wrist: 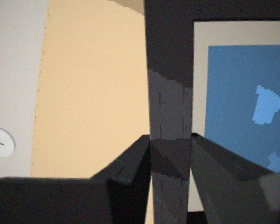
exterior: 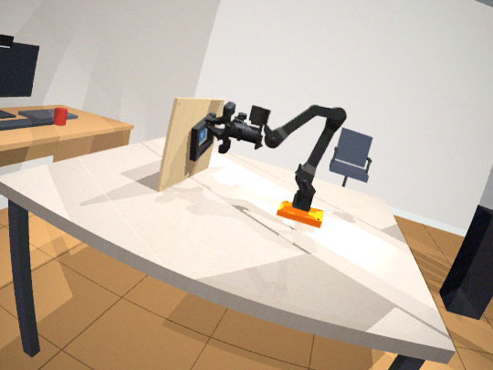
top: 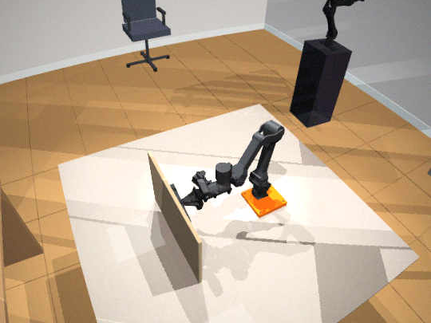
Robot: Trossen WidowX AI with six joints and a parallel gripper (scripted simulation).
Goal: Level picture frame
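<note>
The picture frame is 5 cm below my gripper tip, 1 cm to the right of it and 1 cm ahead of it. The rest, counted from my gripper tip: wall board: 7 cm below, 2 cm ahead.
</note>
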